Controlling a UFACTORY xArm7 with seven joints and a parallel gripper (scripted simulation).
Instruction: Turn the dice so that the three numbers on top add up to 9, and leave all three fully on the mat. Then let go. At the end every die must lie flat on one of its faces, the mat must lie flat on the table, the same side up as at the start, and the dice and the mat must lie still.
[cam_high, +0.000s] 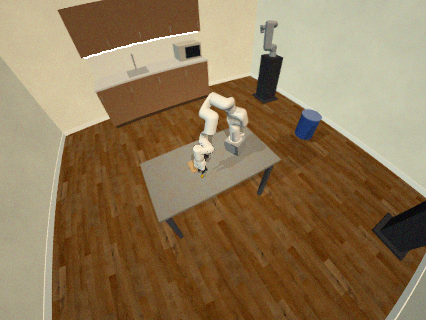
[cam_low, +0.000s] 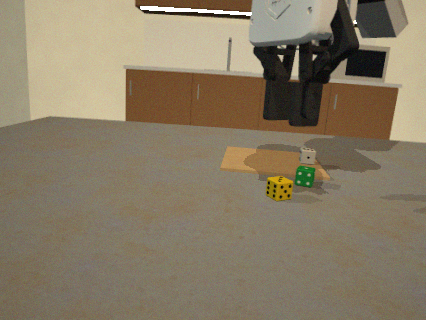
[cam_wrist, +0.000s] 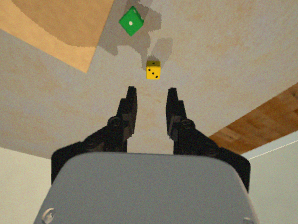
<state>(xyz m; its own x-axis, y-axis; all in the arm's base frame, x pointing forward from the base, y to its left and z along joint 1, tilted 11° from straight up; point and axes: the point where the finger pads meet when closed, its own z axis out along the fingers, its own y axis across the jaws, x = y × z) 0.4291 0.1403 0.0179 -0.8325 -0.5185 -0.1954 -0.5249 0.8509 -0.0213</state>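
Now: hand 9 cm above the yellow die. Also, from my hand: tan mat 15 cm to the right, 10 cm below; white die 5 cm behind, 15 cm to the right, 8 cm below; green die 3 cm behind, 5 cm to the right, 9 cm below.
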